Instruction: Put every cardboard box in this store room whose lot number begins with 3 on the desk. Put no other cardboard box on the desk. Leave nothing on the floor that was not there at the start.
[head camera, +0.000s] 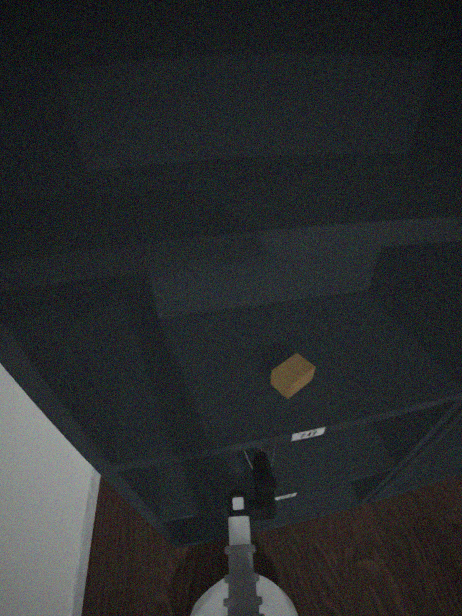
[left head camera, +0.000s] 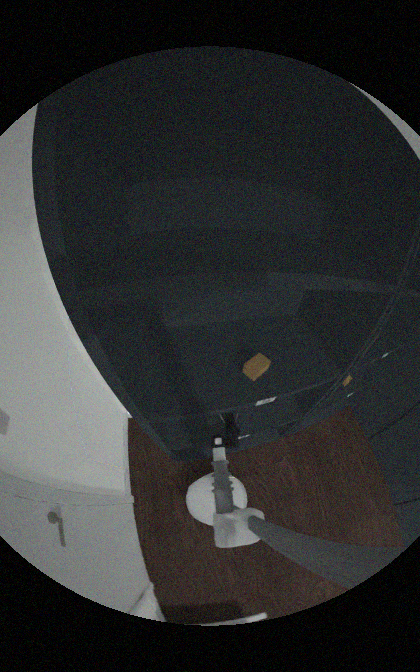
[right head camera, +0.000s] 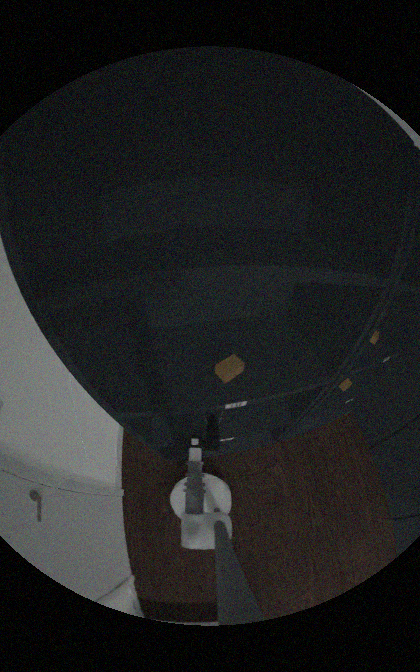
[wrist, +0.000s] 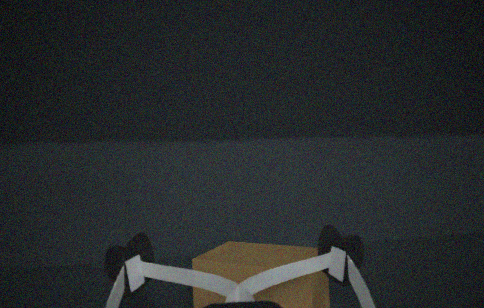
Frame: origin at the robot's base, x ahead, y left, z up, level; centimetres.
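Seen in the pictures: gripper, fingertip midpoint: (wrist: 236, 248).
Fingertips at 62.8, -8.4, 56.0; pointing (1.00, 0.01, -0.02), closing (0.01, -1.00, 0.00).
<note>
A point is followed by its place in that frame, as x, y, z.
A plain brown cardboard box (wrist: 260, 260) {60.8, -10.2, 55.7} is low in the wrist view, a little right of centre; no lot number shows on its visible faces. My gripper (wrist: 236, 248) {62.8, -8.4, 56.0} (head camera: 259, 452) is open. The box is in front of it, and the right fingertip overlaps the box's right edge in the picture. In the head view the fingers reach in under a shelf board and their tips are hidden. Another cardboard box (head camera: 293, 376) {48.3, -14.3, 101.4} (left head camera: 257, 367) (right head camera: 230, 368) sits on that board, above the gripper, with no readable number. The desk does not show.
The dark shelf unit carries a white label (head camera: 308, 434) {37.2, -16.2, 94.8} on its board edge and a lower label (head camera: 286, 496) {37.3, -16.4, 49.5}. Further boxes (left head camera: 347, 380) (right head camera: 345, 384) (right head camera: 374, 337) are at the right. A pale wall (head camera: 40, 500) {38.5, 72.0, 44.8} stands close on the left, with a door handle (left head camera: 61, 530) behind.
</note>
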